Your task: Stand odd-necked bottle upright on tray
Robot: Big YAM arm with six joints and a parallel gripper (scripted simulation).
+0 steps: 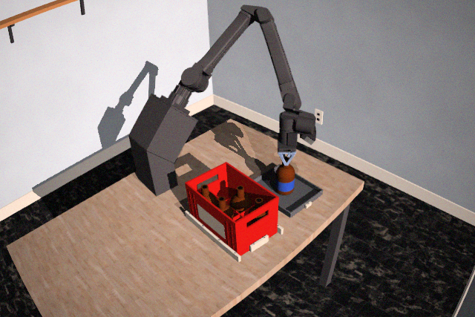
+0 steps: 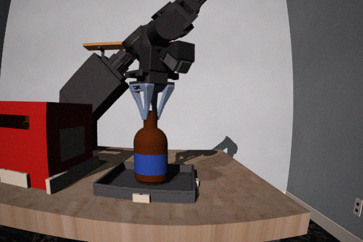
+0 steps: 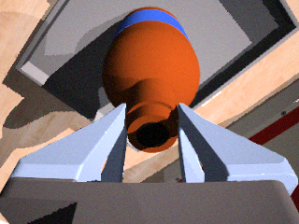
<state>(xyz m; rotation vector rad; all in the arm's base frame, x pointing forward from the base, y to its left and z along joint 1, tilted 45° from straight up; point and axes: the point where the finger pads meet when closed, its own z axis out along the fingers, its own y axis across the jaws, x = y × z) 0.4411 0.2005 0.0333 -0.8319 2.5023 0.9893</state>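
My hand is 140 mm above the dark grey tray. Also, from my hand: red crate: 270 mm to the right, 70 mm below, 20 mm behind.
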